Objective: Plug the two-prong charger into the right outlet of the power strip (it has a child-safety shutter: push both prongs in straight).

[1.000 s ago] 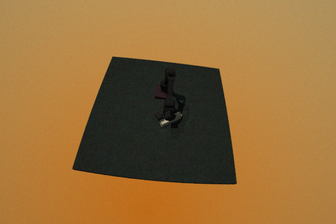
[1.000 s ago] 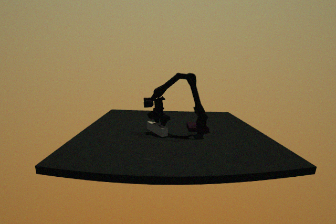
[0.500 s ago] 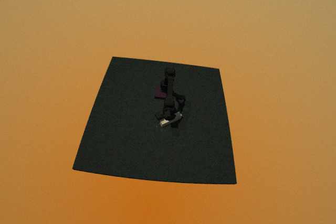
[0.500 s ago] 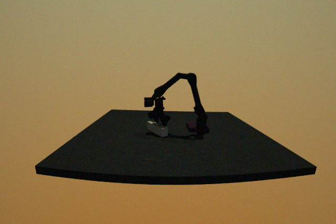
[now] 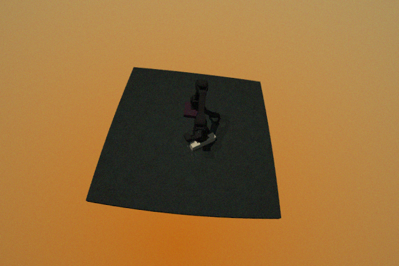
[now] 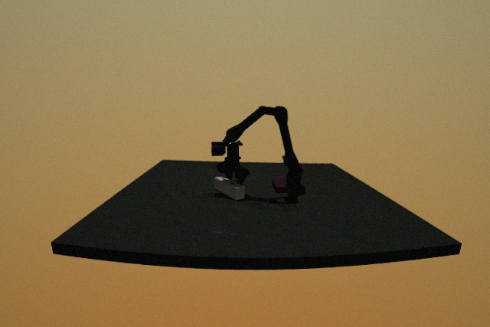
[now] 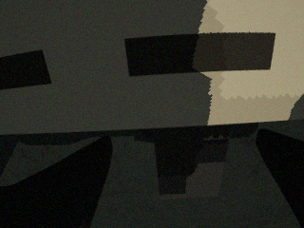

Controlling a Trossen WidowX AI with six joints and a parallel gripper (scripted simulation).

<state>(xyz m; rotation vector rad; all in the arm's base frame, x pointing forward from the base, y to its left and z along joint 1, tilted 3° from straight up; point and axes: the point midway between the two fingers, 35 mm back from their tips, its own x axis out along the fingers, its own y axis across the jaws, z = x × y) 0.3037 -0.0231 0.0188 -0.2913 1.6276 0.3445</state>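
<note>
The dark two-prong charger is 20 mm ahead of my gripper tip, 10 mm to the left of it and 10 mm above it.
</note>
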